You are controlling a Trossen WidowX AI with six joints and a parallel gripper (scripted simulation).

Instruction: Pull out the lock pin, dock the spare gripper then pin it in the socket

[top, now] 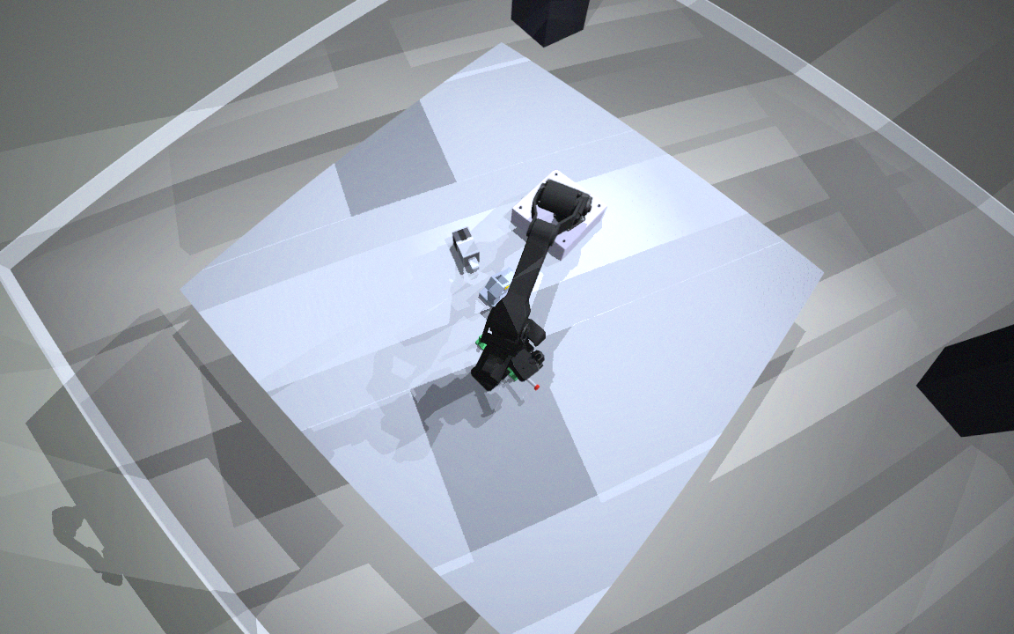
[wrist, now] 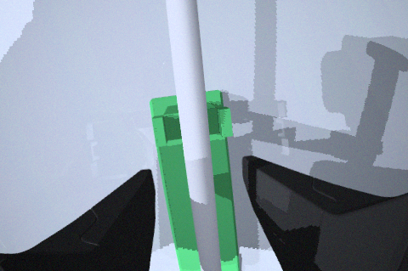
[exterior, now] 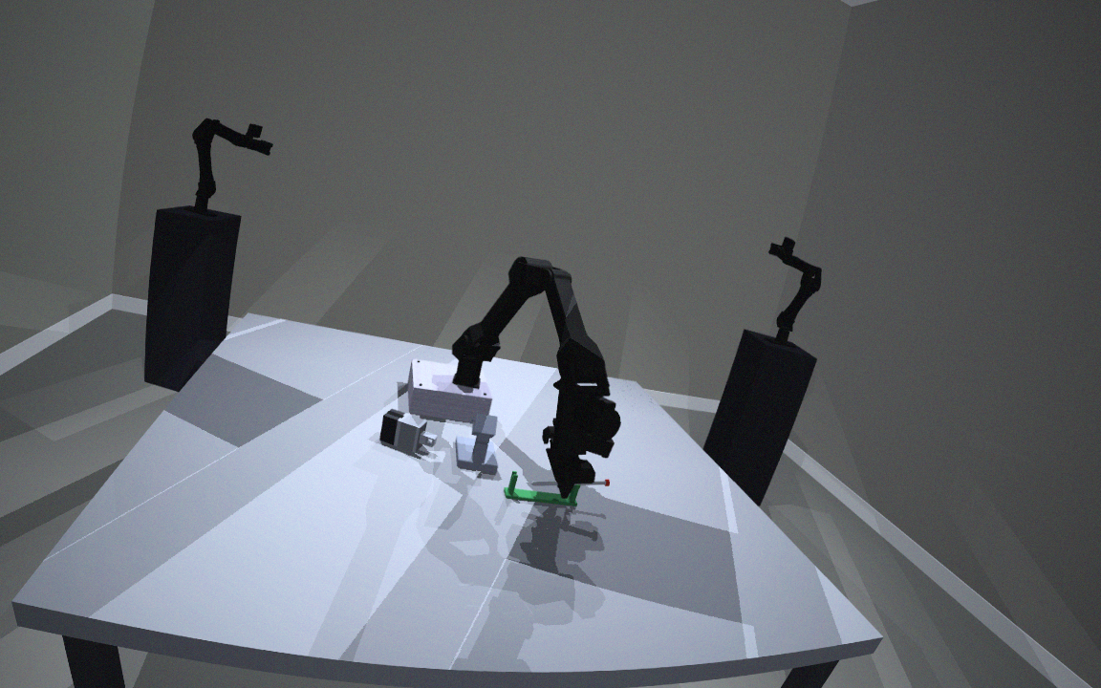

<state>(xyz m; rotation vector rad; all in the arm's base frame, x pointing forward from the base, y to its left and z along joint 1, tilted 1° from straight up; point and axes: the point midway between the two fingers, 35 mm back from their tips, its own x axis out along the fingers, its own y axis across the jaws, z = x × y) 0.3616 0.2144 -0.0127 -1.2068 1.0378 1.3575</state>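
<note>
Now: the cradle 40 mm to the right of my gripper tip and 10 mm above it. Also, from my gripper tip: spare gripper 310 mm to the right, 100 mm behind, 10 mm above; socket 170 mm to the right, 100 mm behind, 30 mm above.
</note>
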